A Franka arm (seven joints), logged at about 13 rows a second.
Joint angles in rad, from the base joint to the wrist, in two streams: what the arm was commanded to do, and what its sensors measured. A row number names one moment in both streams.
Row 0, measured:
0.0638 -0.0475 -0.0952 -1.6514 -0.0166 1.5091 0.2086
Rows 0 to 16, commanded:
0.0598 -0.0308 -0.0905 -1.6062 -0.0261 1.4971 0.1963
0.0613 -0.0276 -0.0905 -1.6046 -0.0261 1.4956 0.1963
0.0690 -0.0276 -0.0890 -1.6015 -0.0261 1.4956 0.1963
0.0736 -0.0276 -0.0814 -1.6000 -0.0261 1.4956 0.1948
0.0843 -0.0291 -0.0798 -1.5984 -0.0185 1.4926 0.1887
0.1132 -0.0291 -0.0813 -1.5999 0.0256 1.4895 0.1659
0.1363 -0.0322 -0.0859 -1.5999 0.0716 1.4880 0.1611
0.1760 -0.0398 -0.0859 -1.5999 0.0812 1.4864 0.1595
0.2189 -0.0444 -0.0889 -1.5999 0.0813 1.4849 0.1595
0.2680 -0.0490 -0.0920 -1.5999 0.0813 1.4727 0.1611
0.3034 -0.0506 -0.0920 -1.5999 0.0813 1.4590 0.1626
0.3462 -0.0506 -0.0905 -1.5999 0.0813 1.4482 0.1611
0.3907 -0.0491 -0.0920 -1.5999 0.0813 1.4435 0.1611
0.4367 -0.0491 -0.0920 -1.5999 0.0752 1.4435 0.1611
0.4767 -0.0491 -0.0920 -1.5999 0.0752 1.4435 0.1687
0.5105 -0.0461 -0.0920 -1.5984 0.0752 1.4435 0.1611
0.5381 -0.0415 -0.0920 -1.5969 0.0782 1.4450 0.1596
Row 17, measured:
0.4838 -0.0484 -0.0740 -1.6140 0.0707 1.4652 0.1822
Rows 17 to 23, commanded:
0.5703 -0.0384 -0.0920 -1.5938 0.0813 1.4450 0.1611
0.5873 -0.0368 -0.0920 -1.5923 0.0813 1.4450 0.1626
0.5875 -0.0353 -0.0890 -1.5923 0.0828 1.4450 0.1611
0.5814 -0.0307 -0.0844 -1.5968 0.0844 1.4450 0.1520
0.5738 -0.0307 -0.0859 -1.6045 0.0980 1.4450 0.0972
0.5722 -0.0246 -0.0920 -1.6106 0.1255 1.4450 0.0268
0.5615 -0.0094 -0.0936 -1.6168 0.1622 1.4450 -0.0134
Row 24, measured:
0.5779 -0.0352 -0.0823 -1.6181 0.1020 1.4554 0.0872
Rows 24 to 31, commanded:
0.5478 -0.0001 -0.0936 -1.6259 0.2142 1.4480 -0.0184
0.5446 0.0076 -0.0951 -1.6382 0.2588 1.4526 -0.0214
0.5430 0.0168 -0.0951 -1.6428 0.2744 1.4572 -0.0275
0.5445 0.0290 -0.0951 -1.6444 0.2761 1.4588 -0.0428
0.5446 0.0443 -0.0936 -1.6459 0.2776 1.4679 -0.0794
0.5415 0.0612 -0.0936 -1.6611 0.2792 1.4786 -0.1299
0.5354 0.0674 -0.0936 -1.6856 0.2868 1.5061 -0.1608
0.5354 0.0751 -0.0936 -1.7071 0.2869 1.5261 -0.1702
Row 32, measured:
0.5475 0.0613 -0.0938 -1.6706 0.2569 1.4887 -0.1093
